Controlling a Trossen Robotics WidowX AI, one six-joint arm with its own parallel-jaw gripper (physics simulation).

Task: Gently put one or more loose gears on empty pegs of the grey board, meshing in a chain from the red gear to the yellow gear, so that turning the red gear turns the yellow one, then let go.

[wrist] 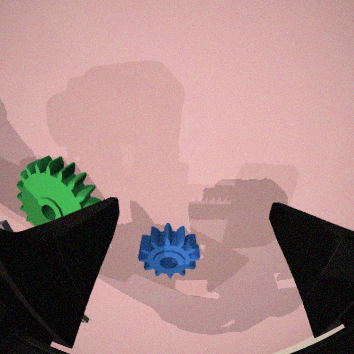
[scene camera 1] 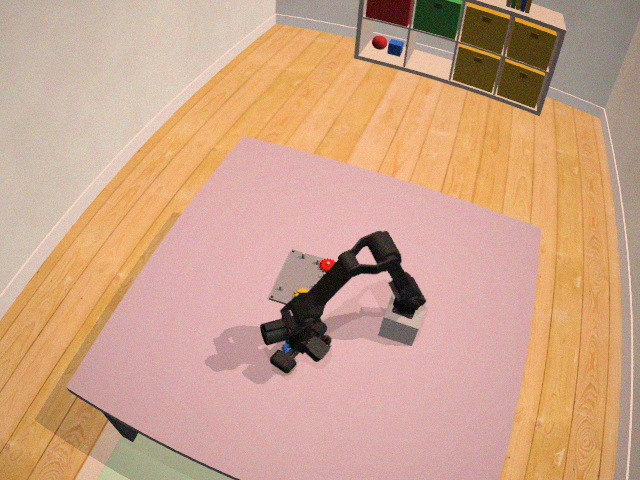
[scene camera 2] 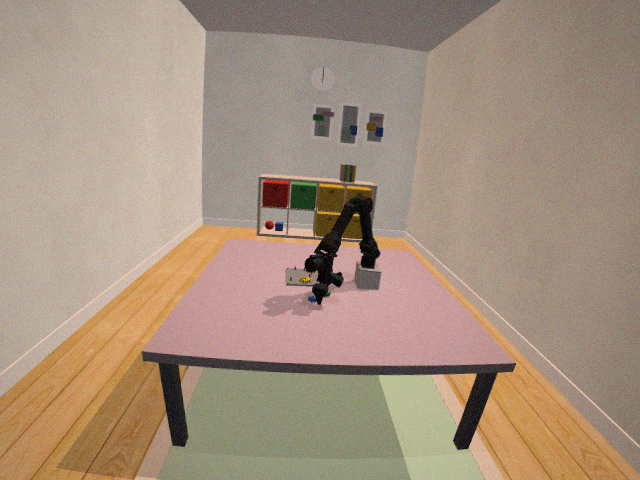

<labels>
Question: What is the gripper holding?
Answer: Nothing.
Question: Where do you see a green gear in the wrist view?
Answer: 48, 190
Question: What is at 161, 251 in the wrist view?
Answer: A blue gear.
</labels>
